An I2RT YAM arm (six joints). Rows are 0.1 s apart.
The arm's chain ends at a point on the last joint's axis. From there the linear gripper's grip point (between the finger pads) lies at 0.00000 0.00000 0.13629 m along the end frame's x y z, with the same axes.
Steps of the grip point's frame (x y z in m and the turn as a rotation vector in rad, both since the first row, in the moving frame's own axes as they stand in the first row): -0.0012, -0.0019, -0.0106, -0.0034, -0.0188, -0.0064; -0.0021, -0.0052, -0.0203, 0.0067, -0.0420, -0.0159; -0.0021, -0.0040, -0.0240, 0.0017, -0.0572, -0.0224; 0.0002, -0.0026, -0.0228, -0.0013, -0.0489, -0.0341; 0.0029, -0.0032, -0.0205, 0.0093, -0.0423, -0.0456; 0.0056, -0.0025, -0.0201, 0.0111, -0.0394, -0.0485
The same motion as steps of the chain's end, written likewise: 0.0014, -0.0024, -0.0106, -0.0034, -0.0188, -0.0064; 0.0036, -0.0043, -0.0202, 0.0067, -0.0420, -0.0159; 0.0057, -0.0039, -0.0238, 0.0017, -0.0572, -0.0224; 0.0069, -0.0029, -0.0226, -0.0013, -0.0489, -0.0341; 0.0087, -0.0021, -0.0204, 0.0093, -0.0423, -0.0456; 0.0110, -0.0011, -0.0200, 0.0111, -0.0394, -0.0485
